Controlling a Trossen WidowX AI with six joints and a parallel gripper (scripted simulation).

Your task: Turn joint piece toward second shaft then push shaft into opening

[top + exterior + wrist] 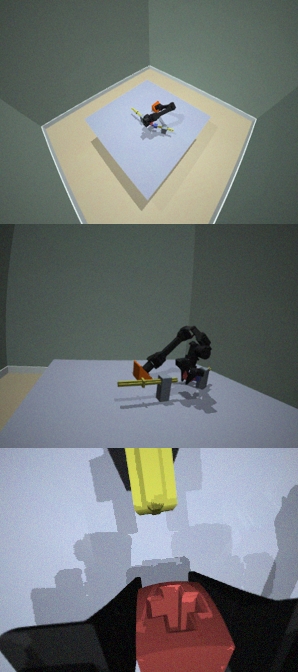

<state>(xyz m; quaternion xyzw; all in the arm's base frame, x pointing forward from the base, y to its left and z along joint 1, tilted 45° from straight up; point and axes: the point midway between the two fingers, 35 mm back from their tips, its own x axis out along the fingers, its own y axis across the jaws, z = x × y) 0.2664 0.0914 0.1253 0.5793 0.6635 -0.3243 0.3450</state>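
Now: the red square joint piece 3 cm above my gripper tip and 2 cm to the left of it.
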